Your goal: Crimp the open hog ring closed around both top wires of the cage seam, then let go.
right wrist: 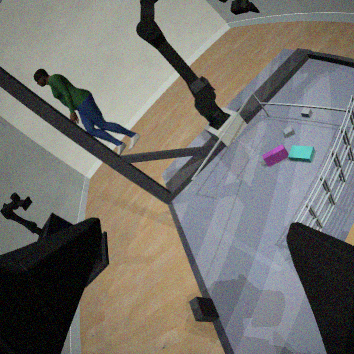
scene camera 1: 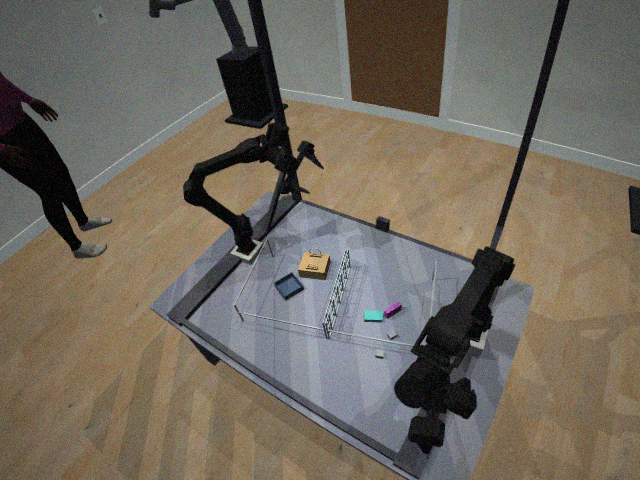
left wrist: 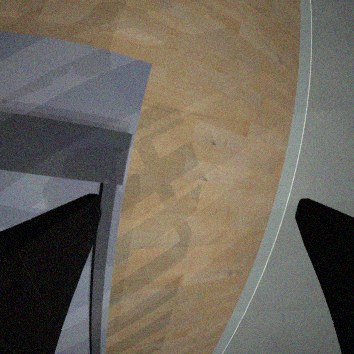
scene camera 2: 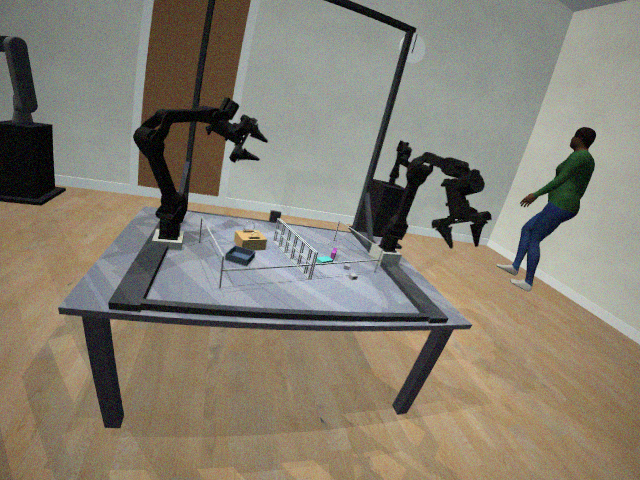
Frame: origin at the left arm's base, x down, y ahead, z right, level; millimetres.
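Seen in the pictures: left gripper, fingertip midpoint: [right wrist: 259, 1] [left wrist: 203, 207] [scene camera 2: 463, 247]; right gripper, fingertip midpoint: [right wrist: 198, 232] [scene camera 1: 316, 181] [scene camera 2: 263, 150]; left arm's base, link origin: [right wrist: 219, 120] [scene camera 1: 470, 330] [scene camera 2: 387, 248]; right arm's base, link origin: [scene camera 1: 246, 247] [scene camera 2: 168, 235].
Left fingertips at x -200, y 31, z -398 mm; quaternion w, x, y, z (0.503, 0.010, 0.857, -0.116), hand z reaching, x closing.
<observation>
Offsets run from my left fingertips to a thing's top centre. "spot": to the spot under its first point.
The cage seam @(spot: dx +204, dy +401, dz +300 mm) [scene camera 1: 330, 310] [scene camera 2: 295, 248] shows as a row of paired white wires with dark rings, standing across the table. An orange box @(dx +207, dy +556, dz +469 mm) [scene camera 1: 313, 270] [scene camera 2: 250, 240] beside it carries a thin upright loop and small dark pieces; whether one is the open hog ring is too small to tell. My left gripper [scene camera 2: 463, 246] [left wrist: 203, 207] is open and empty, past the table's near right side and above the floor. My right gripper [scene camera 1: 315, 179] [scene camera 2: 263, 149] [right wrist: 198, 232] is open and empty, high above the table's far side. The seam's top wires touch neither gripper.
A blue tray @(dx +235, dy +605, dz +356 mm) [scene camera 1: 288, 285] [scene camera 2: 240, 255] lies by the box. A cyan block @(dx +245, dy +275, dz +361 mm) [scene camera 1: 373, 315] [right wrist: 301, 153], a magenta block @(dx +225, dy +222, dz +402 mm) [scene camera 1: 392, 310] [right wrist: 275, 155] and two small grey blocks lie across the seam. Thin wire rails on posts border the work area. Dark frame posts rise from the table's far corners.
</observation>
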